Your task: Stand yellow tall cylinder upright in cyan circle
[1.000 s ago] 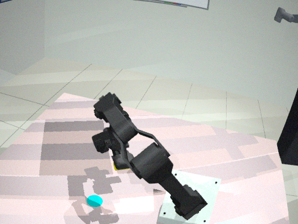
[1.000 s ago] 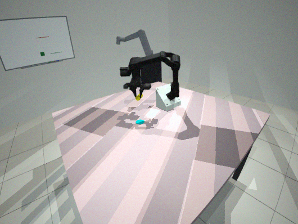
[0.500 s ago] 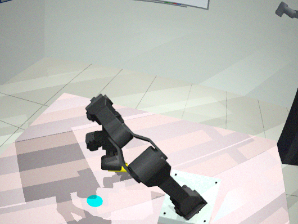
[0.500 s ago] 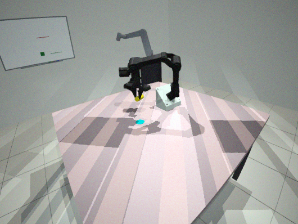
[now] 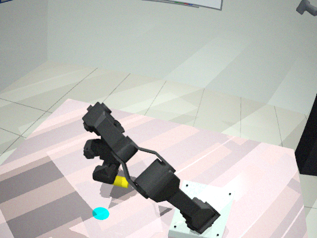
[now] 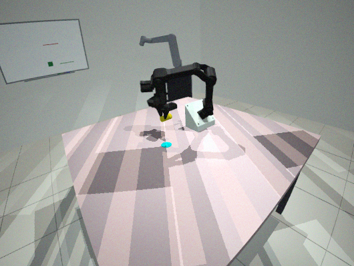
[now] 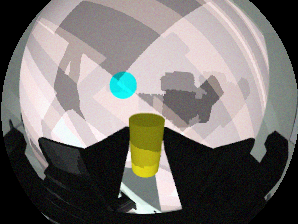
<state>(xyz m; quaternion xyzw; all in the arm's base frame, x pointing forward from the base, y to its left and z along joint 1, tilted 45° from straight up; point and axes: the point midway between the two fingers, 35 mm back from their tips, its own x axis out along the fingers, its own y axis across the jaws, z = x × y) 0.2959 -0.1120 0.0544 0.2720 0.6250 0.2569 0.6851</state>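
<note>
Now: gripper tip 3 cm short of the cyan circle, 5 cm to the right of it and 14 cm above it. From my gripper tip the other things lie so: yellow tall cylinder: 2 cm behind.
</note>
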